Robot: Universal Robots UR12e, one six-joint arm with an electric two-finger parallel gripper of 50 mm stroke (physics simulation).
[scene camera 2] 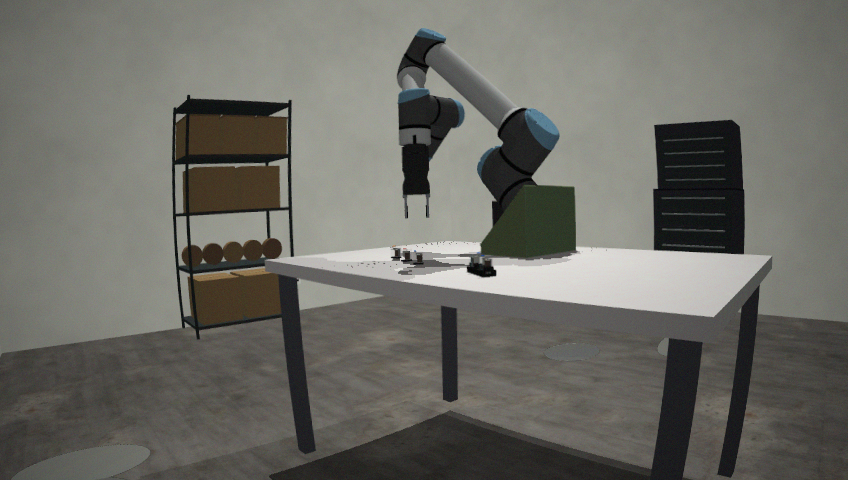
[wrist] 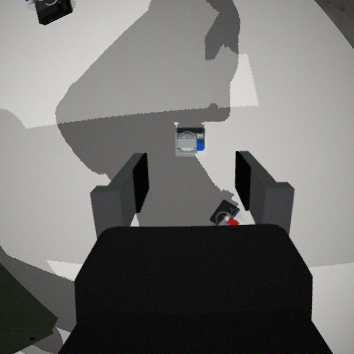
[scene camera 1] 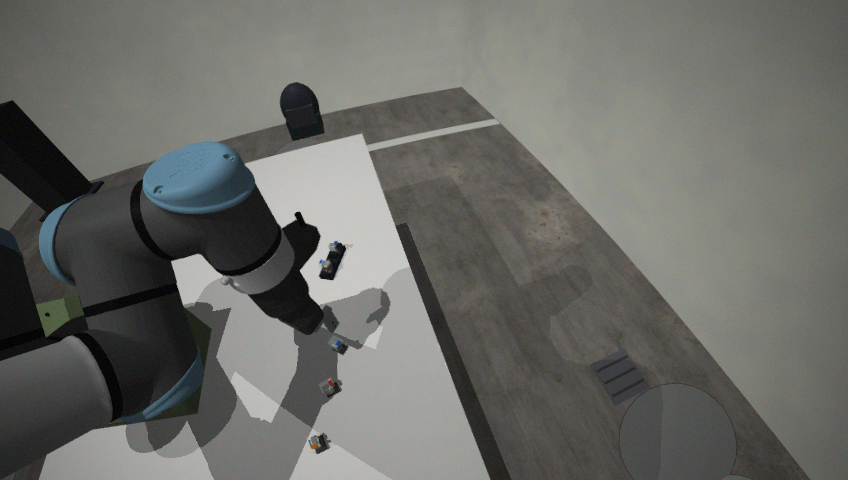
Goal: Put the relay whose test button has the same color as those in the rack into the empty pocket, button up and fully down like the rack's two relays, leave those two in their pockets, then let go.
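Pixels of known places: gripper, fingertip midpoint: [scene camera 2: 417, 218] [wrist: 191, 169] [scene camera 1: 322, 321]; arm's base, origin of the base link: [scene camera 2: 532, 213].
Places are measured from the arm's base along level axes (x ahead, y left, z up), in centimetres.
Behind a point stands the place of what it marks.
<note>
A black rack [scene camera 1: 326, 275] {z -11.0, x 45.1, y 21.1 cm} [scene camera 2: 489, 273] [wrist: 49, 16] {z -11.3, x 44.3, y 21.4 cm} holds two relays with blue buttons, one at each end, with the empty pocket between them. The loose blue-button relay [scene camera 1: 338, 344] {z -8.6, x 49.1, y 1.3 cm} [scene camera 2: 418, 258] {z -10.6, x 48.9, y 3.0 cm} [wrist: 189, 142] {z -8.7, x 48.4, y 2.3 cm} stands on the table; in the wrist view it is ahead of the fingers, near the middle of the gap. The red-button relay [scene camera 1: 330, 387] {z -8.7, x 47.4, y -7.3 cm} [scene camera 2: 406, 256] {z -10.8, x 47.5, y -5.5 cm} [wrist: 224, 213] {z -9.2, x 47.2, y -5.4 cm} and the orange-button relay [scene camera 1: 319, 443] {z -8.7, x 45.3, y -17.1 cm} [scene camera 2: 396, 252] {z -10.5, x 44.9, y -15.5 cm} stand in line beyond it. My gripper [scene camera 2: 416, 215] {z 0.4, x 48.5, y 2.3 cm} [wrist: 191, 169] {z 0.4, x 48.5, y 2.3 cm} is open and empty, pointing down, well above the table.
The white table [scene camera 1: 380, 428] {z -13.0, x 55.7, y -15.2 cm} [scene camera 2: 624, 285] {z -12.9, x 39.1, y 64.1 cm} carries the arm's green base [scene camera 2: 547, 220] {z -1.9, x 4.1, y 10.6 cm}. In the second scene view a shelf unit [scene camera 2: 290, 178] stands at the left and a dark cabinet [scene camera 2: 699, 205] at the right, both behind the table. Arm shadows cross the table around the loose relays.
</note>
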